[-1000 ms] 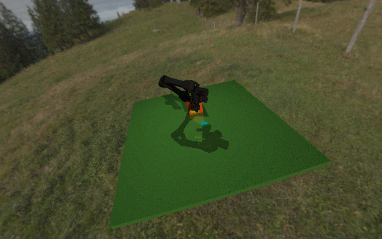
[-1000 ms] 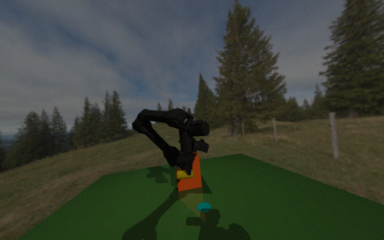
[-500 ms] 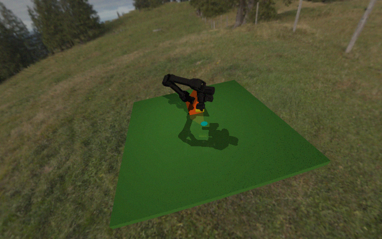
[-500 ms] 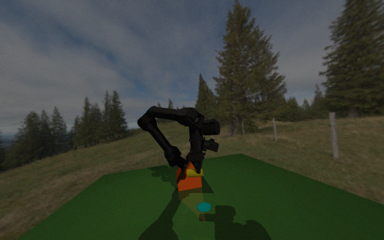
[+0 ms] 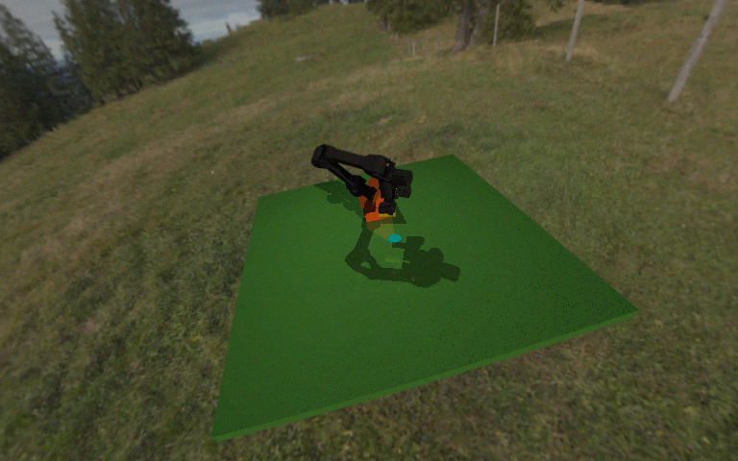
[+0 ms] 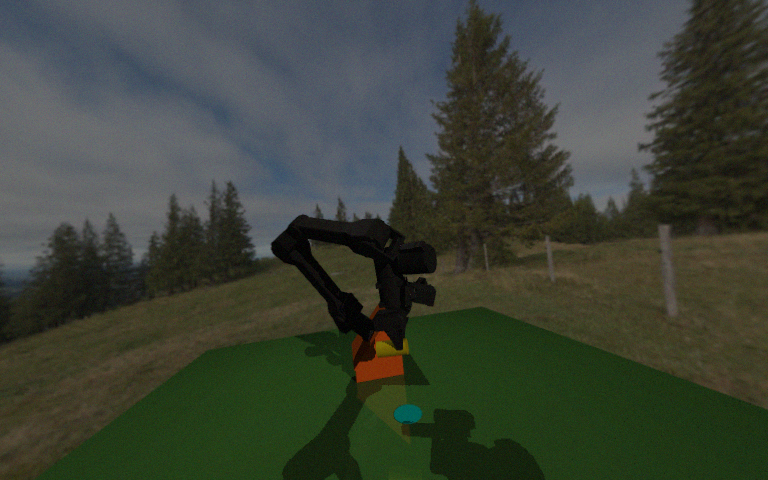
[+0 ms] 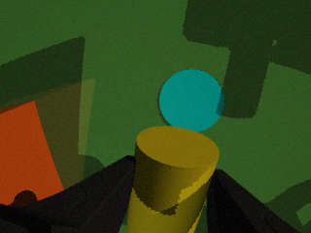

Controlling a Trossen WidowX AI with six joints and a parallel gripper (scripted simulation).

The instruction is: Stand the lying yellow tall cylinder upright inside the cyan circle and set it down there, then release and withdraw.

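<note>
Right now my gripper tip is 14 cm above the cyan circle and 1 cm short of it. Round my gripper tip: yellow tall cylinder (2 cm to the right, 1 cm behind).
</note>
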